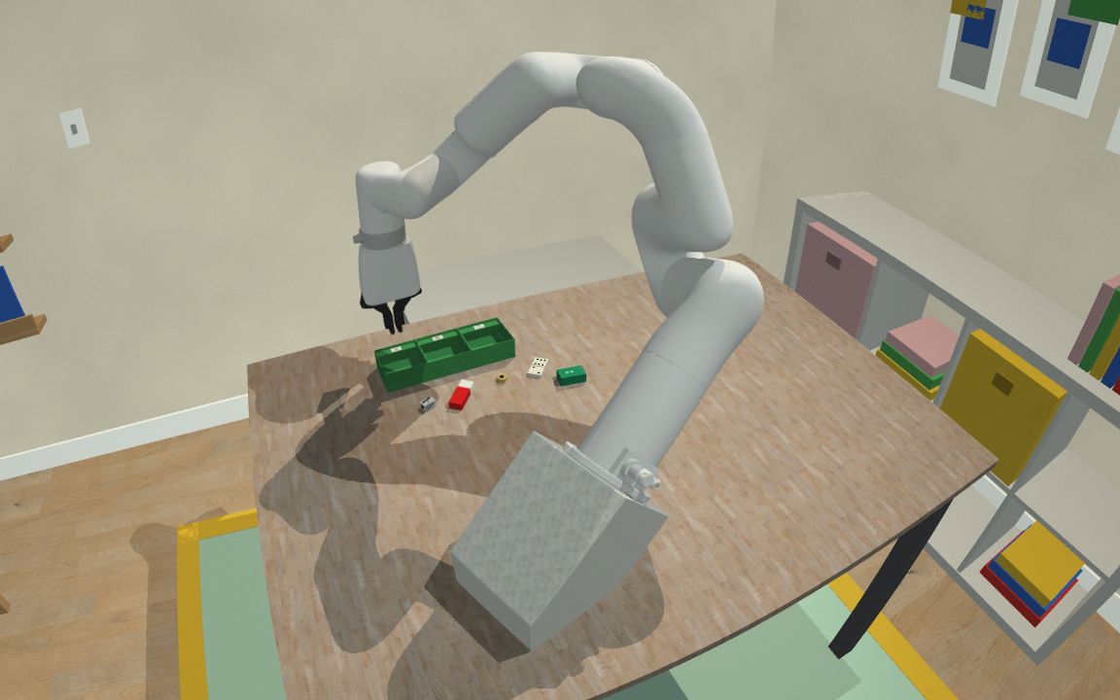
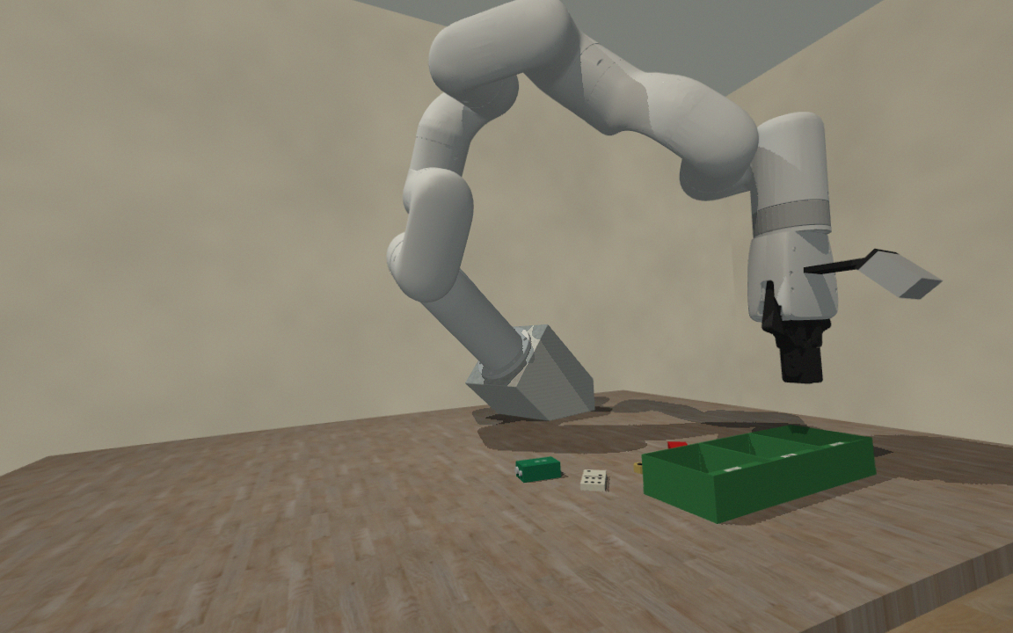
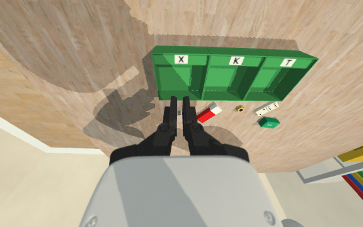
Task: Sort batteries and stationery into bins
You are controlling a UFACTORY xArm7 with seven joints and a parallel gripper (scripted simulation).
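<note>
Right now the green 9 V battery is 290 mm to the right of my hand, 140 mm behind it and 110 mm below it. The rest, counted from my hand: pencil sharpener: 110 mm below, 110 mm behind, 20 mm to the right; green bin tray: 100 mm below, 90 mm to the right, 10 mm ahead; red-and-white eraser: 110 mm below, 100 mm behind, 90 mm to the right.
</note>
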